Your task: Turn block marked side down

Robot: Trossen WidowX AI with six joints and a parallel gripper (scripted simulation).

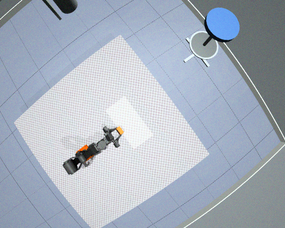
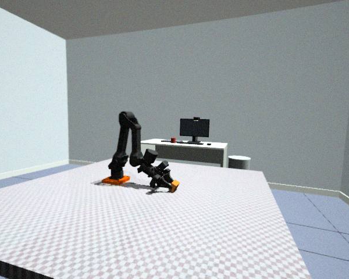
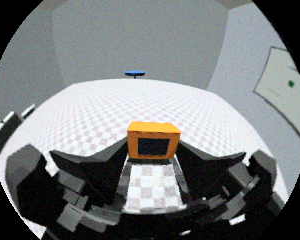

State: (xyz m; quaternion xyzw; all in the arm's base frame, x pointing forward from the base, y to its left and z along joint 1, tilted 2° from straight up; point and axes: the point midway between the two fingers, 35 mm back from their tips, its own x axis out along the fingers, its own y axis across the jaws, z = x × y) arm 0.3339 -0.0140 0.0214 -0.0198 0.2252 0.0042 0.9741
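Right now the orange block is 1 cm behind my gripper tip.
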